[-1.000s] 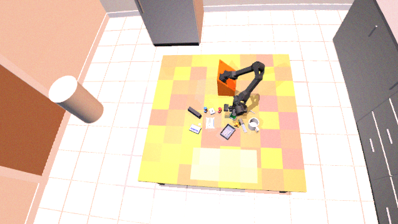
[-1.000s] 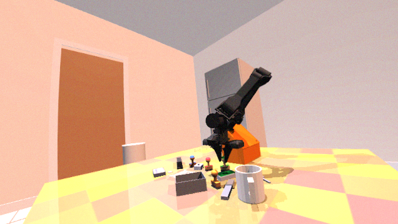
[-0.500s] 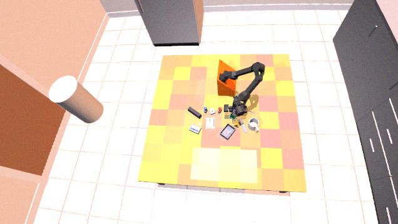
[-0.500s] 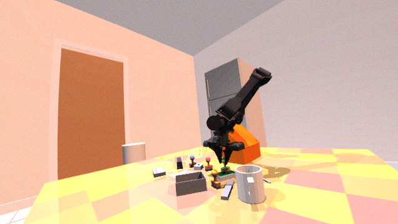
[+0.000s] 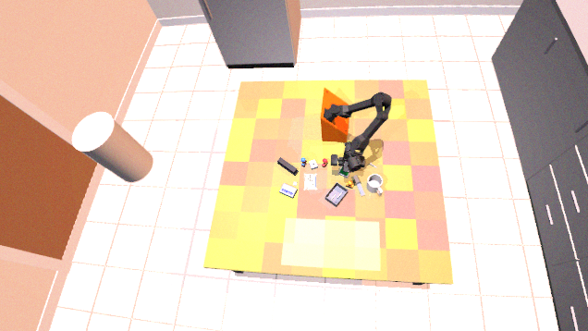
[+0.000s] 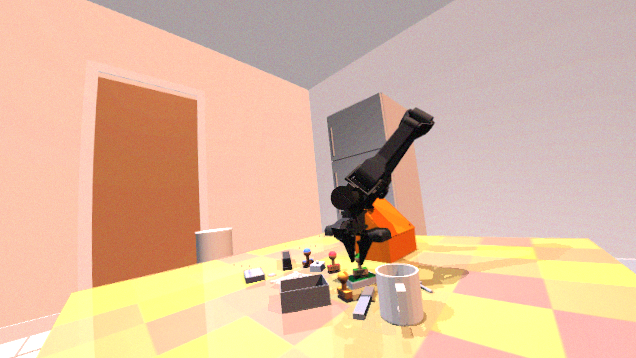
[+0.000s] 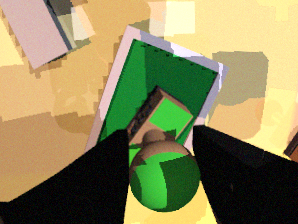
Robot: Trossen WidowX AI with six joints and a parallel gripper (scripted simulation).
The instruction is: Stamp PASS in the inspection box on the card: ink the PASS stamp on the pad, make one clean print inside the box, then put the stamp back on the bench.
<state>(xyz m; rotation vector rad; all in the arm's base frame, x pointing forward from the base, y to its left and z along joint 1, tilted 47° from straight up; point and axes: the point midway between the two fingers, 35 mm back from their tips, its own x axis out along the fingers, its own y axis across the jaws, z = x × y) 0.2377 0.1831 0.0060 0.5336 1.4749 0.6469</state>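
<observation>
Now: gripper tip 10 mm past the green-knobbed PASS stamp and 20 mm above it. Also, from my gripper tip: green ink pad 10 mm behind, 50 mm below; then grey bar 80 mm ahead, 80 mm to the left, 50 mm below; then orange-knobbed stamp 90 mm ahead, 30 mm to the left, 30 mm below.
</observation>
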